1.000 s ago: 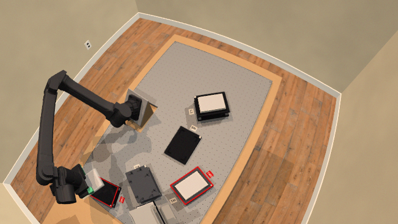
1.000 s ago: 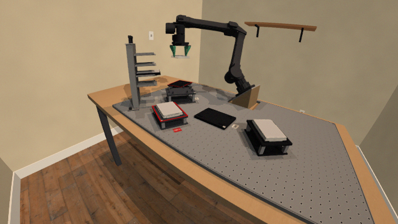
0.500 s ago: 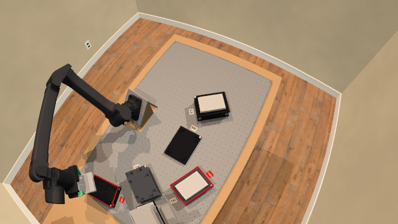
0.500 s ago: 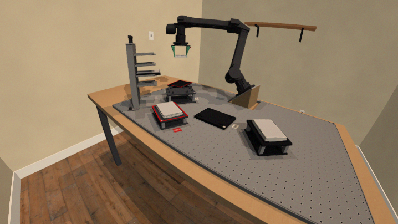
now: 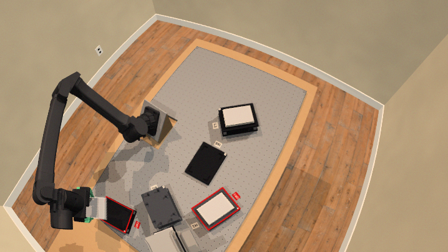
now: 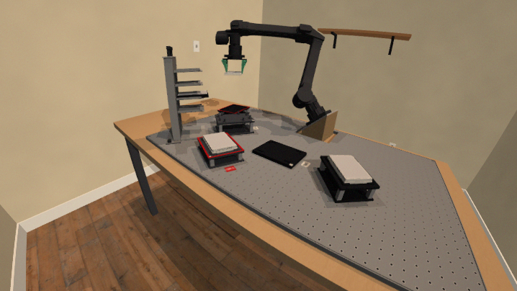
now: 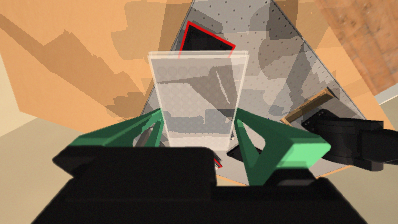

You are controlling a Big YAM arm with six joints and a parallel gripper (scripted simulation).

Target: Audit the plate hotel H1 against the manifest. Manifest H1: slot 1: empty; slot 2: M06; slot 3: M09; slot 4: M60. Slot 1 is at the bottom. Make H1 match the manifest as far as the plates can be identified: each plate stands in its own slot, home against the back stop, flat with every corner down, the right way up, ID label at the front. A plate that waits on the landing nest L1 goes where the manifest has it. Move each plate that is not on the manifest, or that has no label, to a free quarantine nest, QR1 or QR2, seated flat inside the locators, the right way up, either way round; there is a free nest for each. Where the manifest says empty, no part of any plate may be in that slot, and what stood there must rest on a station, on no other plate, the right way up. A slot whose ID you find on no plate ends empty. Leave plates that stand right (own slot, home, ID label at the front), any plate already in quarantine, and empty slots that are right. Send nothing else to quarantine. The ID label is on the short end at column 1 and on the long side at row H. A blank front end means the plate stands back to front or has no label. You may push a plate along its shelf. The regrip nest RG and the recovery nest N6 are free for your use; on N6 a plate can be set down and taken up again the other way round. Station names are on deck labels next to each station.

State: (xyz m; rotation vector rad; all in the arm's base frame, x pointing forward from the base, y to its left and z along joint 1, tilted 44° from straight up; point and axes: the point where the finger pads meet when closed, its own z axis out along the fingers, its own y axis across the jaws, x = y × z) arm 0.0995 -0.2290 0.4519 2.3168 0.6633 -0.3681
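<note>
My gripper is now 21 cm above the red-edged quarantine nest. Also, from my hand: plate hotel H1: 38 cm ahead, 8 cm below, 2 cm to the left; dark plate: 31 cm ahead, 7 cm below, 6 cm to the left; grey regrip nest: 19 cm below, 17 cm ahead, 16 cm to the left.
</note>
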